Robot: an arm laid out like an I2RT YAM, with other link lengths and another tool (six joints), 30 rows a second.
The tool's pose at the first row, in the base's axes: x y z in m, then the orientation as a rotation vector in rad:
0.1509 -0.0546 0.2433 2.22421 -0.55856 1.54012
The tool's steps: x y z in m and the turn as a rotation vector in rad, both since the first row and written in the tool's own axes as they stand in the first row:
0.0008 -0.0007 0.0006 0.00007 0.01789 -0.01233
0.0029 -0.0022 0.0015 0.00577 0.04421 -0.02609
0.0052 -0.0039 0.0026 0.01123 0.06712 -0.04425
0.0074 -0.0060 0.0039 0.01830 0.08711 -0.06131
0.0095 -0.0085 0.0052 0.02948 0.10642 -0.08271
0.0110 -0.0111 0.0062 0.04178 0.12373 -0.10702
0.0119 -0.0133 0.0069 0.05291 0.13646 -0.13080
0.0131 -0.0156 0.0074 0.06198 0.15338 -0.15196
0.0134 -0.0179 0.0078 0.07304 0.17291 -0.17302
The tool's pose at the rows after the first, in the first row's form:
0.1520 -0.0544 0.2438 2.20765 -0.53853 1.55238
0.1542 -0.0538 0.2454 2.18737 -0.51066 1.57563
0.1567 -0.0532 0.2470 2.16940 -0.47880 1.59267
0.1595 -0.0523 0.2485 2.15501 -0.44809 1.60799
0.1625 -0.0511 0.2498 2.14349 -0.40979 1.62254
0.1651 -0.0495 0.2507 2.13395 -0.36796 1.63389
0.1671 -0.0481 0.2512 2.12749 -0.32897 1.64002
0.1691 -0.0466 0.2519 2.11559 -0.29329 1.65004
0.1707 -0.0448 0.2519 2.10222 -0.25563 1.66343

